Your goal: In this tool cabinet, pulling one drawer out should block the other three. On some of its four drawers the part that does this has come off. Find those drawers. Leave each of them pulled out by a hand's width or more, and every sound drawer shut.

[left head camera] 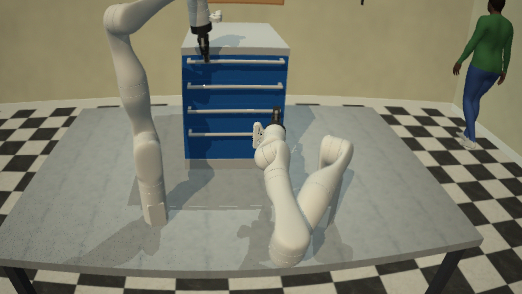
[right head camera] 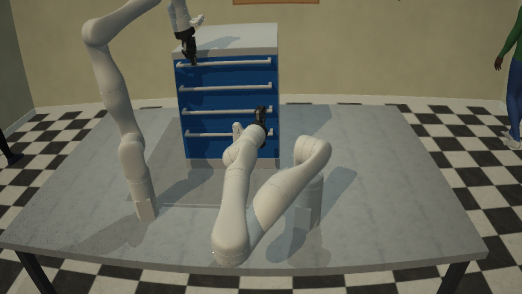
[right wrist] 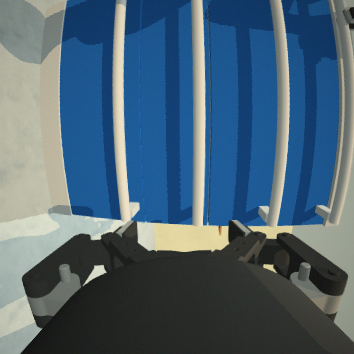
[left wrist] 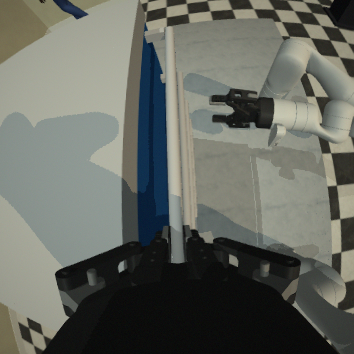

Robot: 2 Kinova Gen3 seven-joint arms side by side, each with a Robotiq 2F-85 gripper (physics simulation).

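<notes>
The blue cabinet (left head camera: 250, 51) (right head camera: 235, 51) has four drawers, which all look shut. My left gripper (left head camera: 206, 59) (right head camera: 193, 63) (left wrist: 176, 234) is shut on the top handle (left head camera: 245, 61) (right head camera: 235, 63) (left wrist: 172, 125), near its left end. My right gripper (left head camera: 276, 109) (right head camera: 260, 108) (left wrist: 210, 109) (right wrist: 182, 230) is open near the right end of the third handle (left head camera: 225, 111) (right head camera: 220, 111) (right wrist: 198, 110), which lines up between its fingers. Contact cannot be told. The second handle (left head camera: 235, 86) (right head camera: 225, 87) (right wrist: 283, 100) and bottom handle (left head camera: 220, 134) (right head camera: 210, 134) (right wrist: 118, 110) are untouched.
The cabinet stands at the back of the grey table (left head camera: 400, 200) (right head camera: 390, 200). My right forearm (left head camera: 287, 210) (right head camera: 235, 205) crosses in front of the cabinet's lower right part. A person in green (left head camera: 495, 45) stands beyond the table at the right.
</notes>
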